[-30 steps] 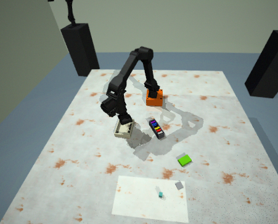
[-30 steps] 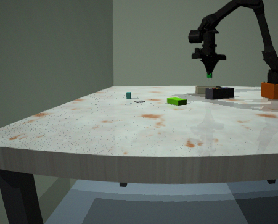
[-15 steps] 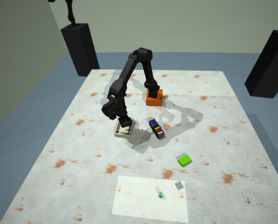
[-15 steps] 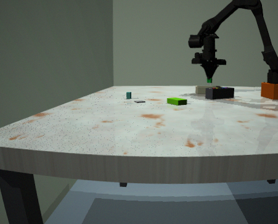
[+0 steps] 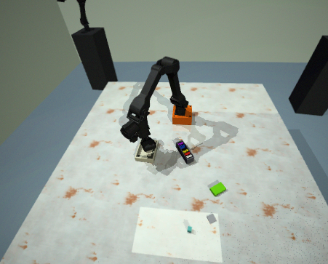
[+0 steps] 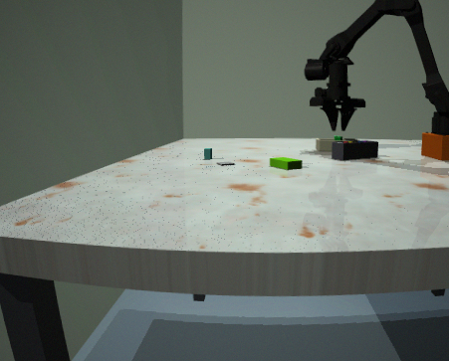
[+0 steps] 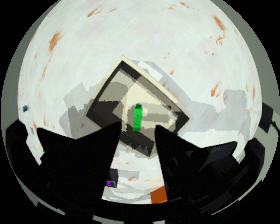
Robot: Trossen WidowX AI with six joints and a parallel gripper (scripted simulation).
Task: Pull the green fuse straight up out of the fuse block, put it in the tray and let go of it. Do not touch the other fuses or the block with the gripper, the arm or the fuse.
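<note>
The green fuse is 30 mm below my gripper tip. From my gripper tip the other things lie so: grey square (360 mm to the left, 280 mm ahead, 60 mm below); small teal cube (340 mm ahead, 270 mm to the left, 40 mm below); beige tray (50 mm below).
</note>
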